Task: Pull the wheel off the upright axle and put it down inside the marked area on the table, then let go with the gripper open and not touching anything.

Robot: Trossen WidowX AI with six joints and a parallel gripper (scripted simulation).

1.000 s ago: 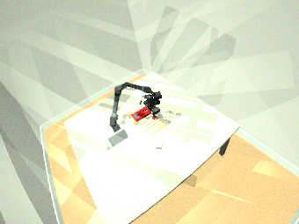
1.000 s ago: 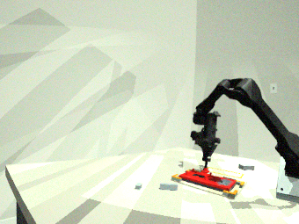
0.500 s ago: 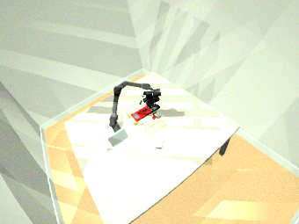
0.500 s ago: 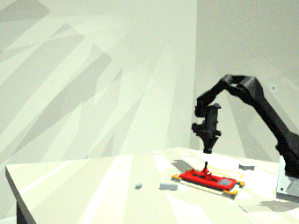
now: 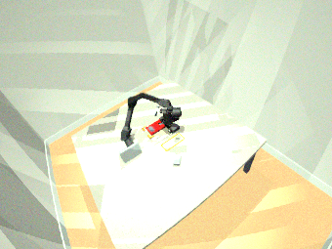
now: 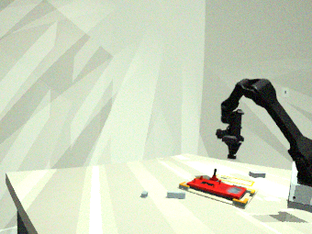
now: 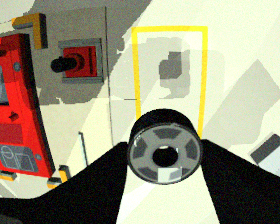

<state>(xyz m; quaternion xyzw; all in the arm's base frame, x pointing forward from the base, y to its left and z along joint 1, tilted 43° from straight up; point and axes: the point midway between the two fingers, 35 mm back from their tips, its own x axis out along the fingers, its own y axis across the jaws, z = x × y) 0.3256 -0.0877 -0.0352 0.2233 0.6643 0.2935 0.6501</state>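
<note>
Now: gripper tip 90 mm to the right of the upright axle, 80 mm above it and 40 mm short of it. Also, from my gripper tip: wheel right at my gripper tip.
</note>
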